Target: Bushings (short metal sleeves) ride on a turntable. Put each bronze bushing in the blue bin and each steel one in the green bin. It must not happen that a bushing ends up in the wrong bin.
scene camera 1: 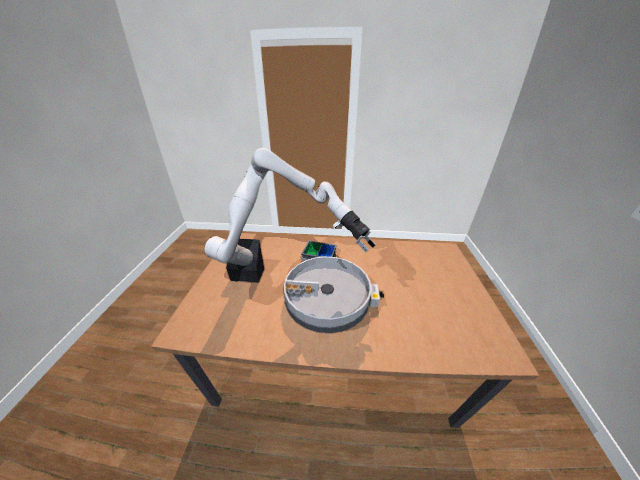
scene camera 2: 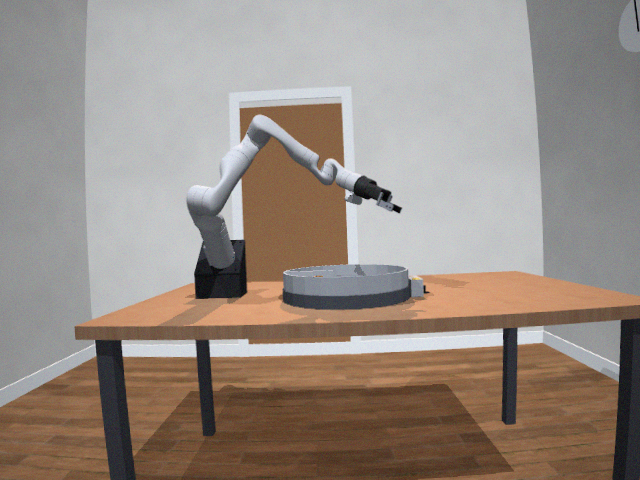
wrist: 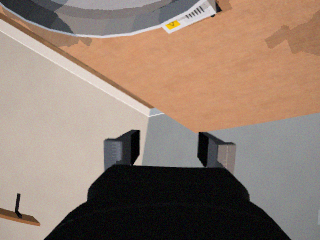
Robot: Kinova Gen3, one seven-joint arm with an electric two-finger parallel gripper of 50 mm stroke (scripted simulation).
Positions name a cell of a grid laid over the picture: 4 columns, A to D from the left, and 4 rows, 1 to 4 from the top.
Scene:
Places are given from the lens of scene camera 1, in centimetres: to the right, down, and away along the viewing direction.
grey turntable (scene camera 1: C3): 11, 25, 114

